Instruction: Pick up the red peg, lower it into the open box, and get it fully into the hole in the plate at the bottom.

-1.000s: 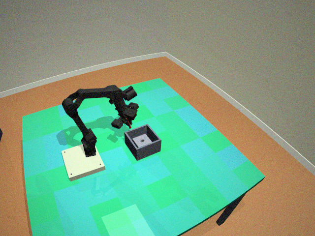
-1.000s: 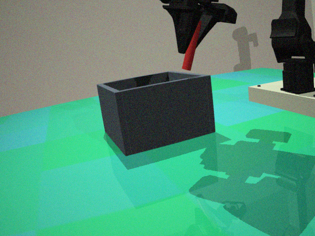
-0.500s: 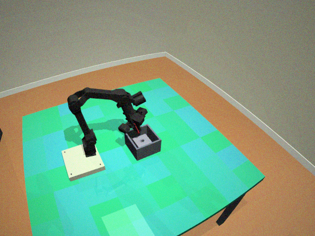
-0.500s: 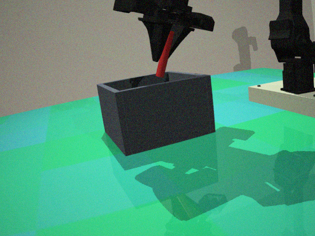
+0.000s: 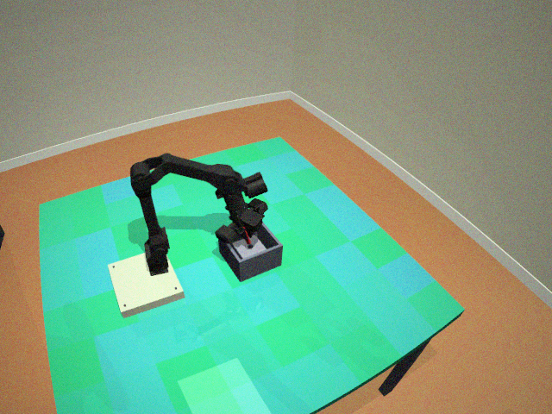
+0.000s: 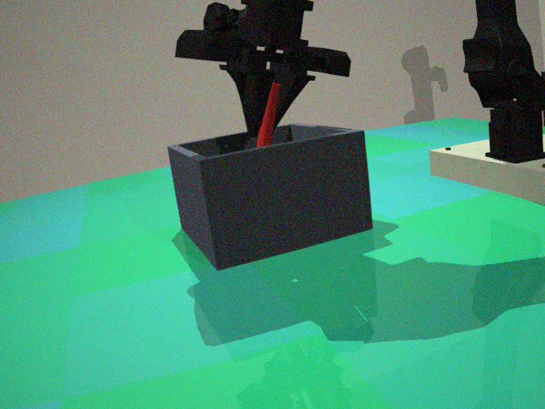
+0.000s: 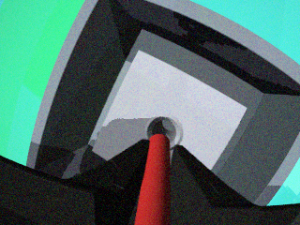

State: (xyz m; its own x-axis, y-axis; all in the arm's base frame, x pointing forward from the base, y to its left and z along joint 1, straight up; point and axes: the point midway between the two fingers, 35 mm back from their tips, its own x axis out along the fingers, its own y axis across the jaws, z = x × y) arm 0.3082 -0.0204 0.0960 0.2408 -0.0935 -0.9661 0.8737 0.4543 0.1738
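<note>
My gripper tip is 10 mm to the right of the red peg, 10 mm below it and 10 mm past it. The rest, counted from my gripper tip: dark box: 70 mm below.
</note>
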